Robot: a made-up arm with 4 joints. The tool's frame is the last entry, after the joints.
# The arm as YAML. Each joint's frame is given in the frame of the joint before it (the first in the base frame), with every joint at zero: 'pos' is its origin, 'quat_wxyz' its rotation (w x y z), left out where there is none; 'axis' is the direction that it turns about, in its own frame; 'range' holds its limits. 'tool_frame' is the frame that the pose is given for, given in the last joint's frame.
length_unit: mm
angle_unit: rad
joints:
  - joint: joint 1
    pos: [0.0, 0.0, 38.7]
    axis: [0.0, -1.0, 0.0]
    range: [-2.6, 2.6]
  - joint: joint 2
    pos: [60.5, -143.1, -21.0]
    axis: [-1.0, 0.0, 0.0]
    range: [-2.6, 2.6]
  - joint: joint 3
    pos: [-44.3, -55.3, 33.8]
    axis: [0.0, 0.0, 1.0]
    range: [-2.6, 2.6]
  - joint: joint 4
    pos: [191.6, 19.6, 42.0]
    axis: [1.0, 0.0, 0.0]
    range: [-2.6, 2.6]
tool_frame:
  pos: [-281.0, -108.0, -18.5]
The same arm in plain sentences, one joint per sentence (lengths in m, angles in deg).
The arm has four revolute joints in a row. What follows holds with every joint at zero, and every direction is one of the base frame's.
Joint 1 sits 0.0387 m along +z from the base frame's origin and rotates about -y, from -148.97 to 148.97 deg.
Joint 2 sits 0.0605 m along +x and 0.1431 m along -y and 0.021 m along -z from joint 1 and rotates about -x, from -148.97 to 148.97 deg.
Joint 3 sits 0.0443 m along -x and 0.0553 m along -y and 0.0338 m along +z from joint 2 and rotates about +z, from -148.97 to 148.97 deg.
Joint 4 sits 0.1916 m along +x and 0.0196 m along +y and 0.042 m along +z from joint 3 and rotates about +x, from -148.97 to 148.97 deg.
The tool frame, which is the frame that the pose is given for, sits 0.281 m along -x and 0.108 m along -y and 0.0185 m along -z from joint 4; its axes are parallel to the base frame's.

